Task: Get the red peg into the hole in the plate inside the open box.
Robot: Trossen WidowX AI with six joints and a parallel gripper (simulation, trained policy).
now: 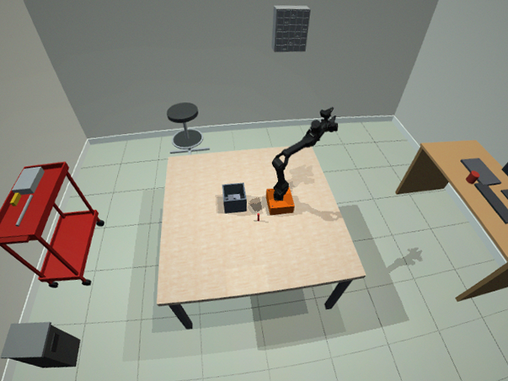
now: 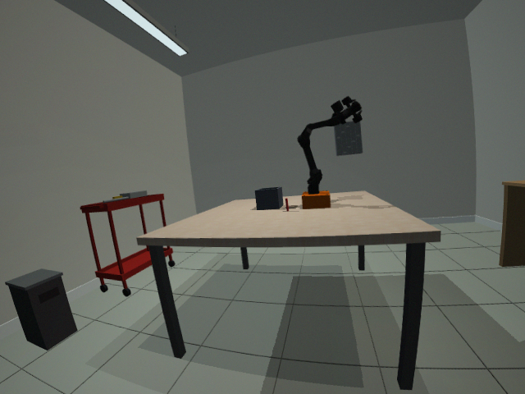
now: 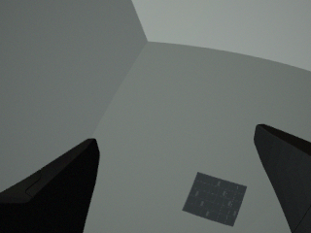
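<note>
The red peg is 470 mm ahead of my gripper tip, 390 mm to the left of it and 620 mm below it. From my gripper tip the other things lie so: grey plate: 640 mm ahead, 240 mm to the left, 620 mm below.
</note>
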